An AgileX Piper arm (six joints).
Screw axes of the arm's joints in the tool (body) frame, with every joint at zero. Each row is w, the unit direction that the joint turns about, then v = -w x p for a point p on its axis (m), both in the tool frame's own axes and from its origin. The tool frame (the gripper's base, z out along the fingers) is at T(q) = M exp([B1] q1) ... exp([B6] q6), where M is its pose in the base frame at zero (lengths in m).
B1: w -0.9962 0 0.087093 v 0 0.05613 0
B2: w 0 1 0 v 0.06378 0 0.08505
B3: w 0 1 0 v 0.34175 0 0.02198
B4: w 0 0 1 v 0 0 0
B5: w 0 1 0 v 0.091 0 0
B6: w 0 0 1 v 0 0 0
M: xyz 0.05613 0 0.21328 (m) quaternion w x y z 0.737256 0 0.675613 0
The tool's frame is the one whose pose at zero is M.
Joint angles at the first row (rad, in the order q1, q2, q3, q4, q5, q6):
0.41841, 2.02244, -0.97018, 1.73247, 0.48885, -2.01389
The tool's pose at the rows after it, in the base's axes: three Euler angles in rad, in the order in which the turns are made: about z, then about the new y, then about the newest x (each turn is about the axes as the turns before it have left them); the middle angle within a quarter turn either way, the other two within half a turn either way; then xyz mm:
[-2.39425, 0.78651, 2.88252, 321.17, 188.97, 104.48]
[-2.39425, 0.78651, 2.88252, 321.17, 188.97, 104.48]
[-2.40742, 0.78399, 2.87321, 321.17, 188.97, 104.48]
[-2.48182, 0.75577, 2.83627, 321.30, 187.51, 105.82]
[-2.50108, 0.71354, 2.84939, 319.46, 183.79, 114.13]
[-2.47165, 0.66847, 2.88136, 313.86, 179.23, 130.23]
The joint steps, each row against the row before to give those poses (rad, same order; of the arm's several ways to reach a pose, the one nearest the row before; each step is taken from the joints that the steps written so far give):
-0.00001, 0.00001, -0.00001, -0.00001, 0.00001, 0.00000
0.00000, 0.00000, 0.00000, 0.00000, 0.00000, 0.00000
0.00000, 0.00000, -0.00001, -0.00002, 0.00000, 0.00966
0.00000, -0.00745, 0.00002, -0.02581, -0.01939, 0.08551
0.00002, -0.03474, 0.00001, -0.13598, -0.03707, 0.16362
0.00000, -0.06107, -0.00001, -0.25070, -0.00870, 0.24376

